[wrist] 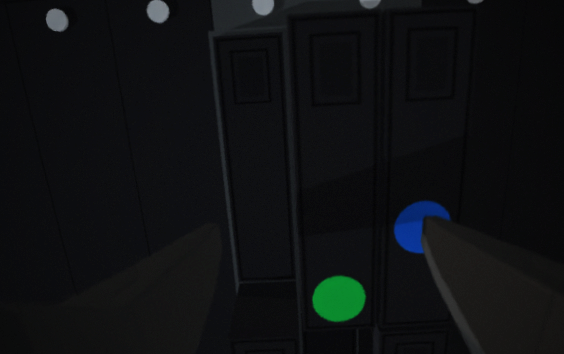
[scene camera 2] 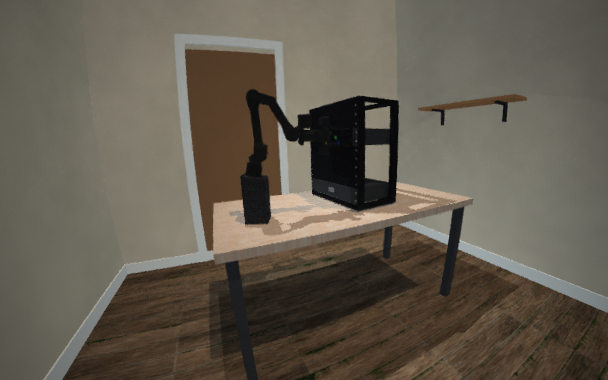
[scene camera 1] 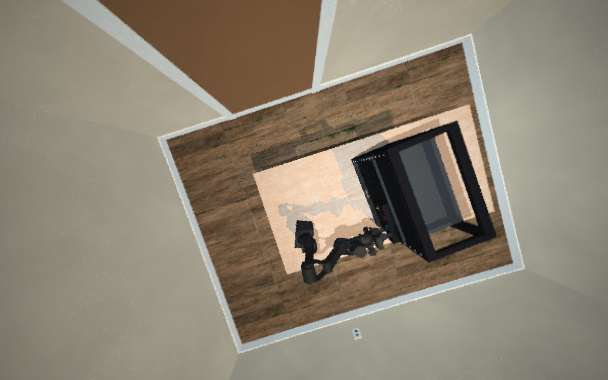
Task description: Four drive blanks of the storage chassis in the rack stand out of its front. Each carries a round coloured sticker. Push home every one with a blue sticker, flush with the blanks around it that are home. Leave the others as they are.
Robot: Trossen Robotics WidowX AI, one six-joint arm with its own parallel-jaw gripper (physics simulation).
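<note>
The black rack holds the storage chassis. In the wrist view, a blank with a green sticker stands out beside a blank with a blue sticker, which also stands out. A plain blank to their left sits farther back. A yellow sticker and a red sticker show small on the chassis front. My gripper is open and empty in front of the blanks; its right fingertip covers part of the blue sticker. Whether it touches is unclear.
The rack stands on the wooden table, facing the arm's base. Bright round studs show along the top of the wrist view. More blanks lie below the stickered ones. A wall shelf is at the right.
</note>
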